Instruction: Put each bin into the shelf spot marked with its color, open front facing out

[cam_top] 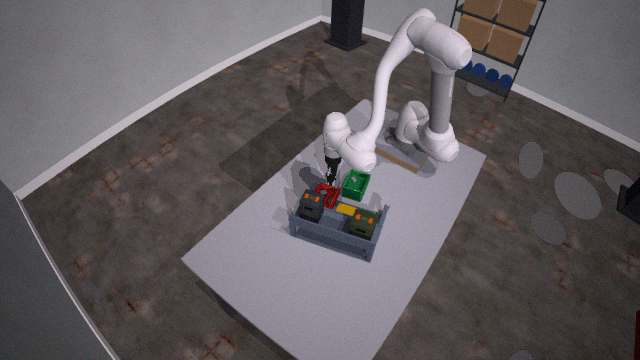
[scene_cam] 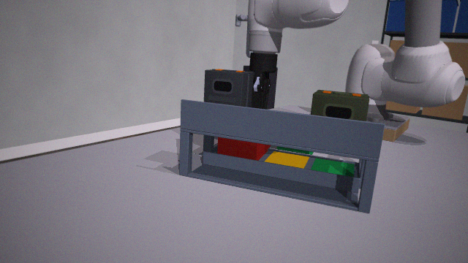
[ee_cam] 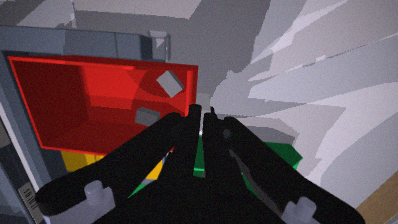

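The red bin is 9 cm ahead of my hand and 4 cm to the left of it. The rest, counted from my hand: olive box: 31 cm to the left, 15 cm ahead, 10 cm above; then green bin: 11 cm behind, 8 cm to the left, 1 cm below; then dark grey box: 23 cm ahead, 11 cm above, 9 cm to the left.
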